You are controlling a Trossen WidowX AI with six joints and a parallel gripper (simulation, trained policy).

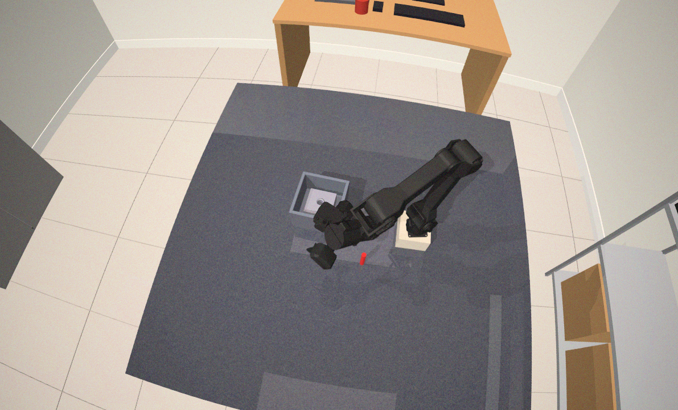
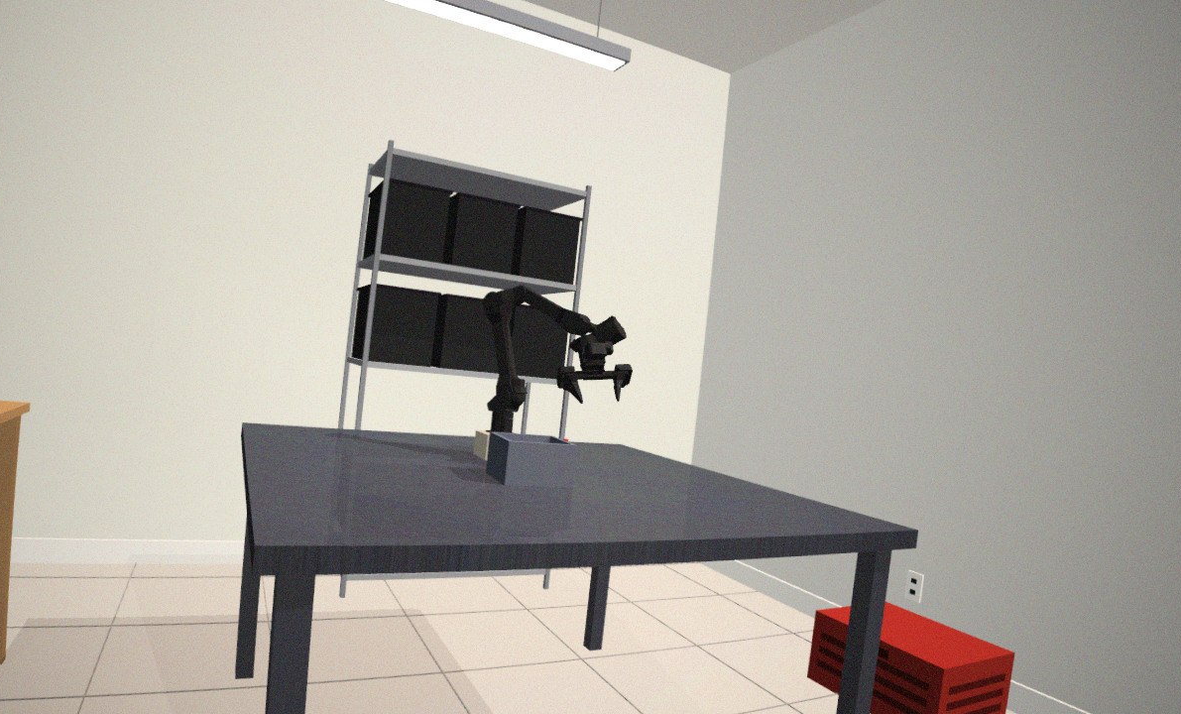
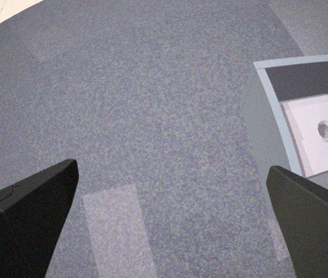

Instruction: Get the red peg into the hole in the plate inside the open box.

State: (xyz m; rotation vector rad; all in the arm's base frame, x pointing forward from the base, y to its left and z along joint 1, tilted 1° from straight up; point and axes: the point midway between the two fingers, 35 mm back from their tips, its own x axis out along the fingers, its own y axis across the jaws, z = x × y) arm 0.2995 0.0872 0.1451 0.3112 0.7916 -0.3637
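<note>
Right now the red peg is 14 cm behind my gripper tip, 1 cm to the left of it and 15 cm below it. Also, from my gripper tip: grey box (1 cm behind, 18 cm to the right, 17 cm below); then pale plate (1 cm behind, 18 cm to the right, 15 cm below).
</note>
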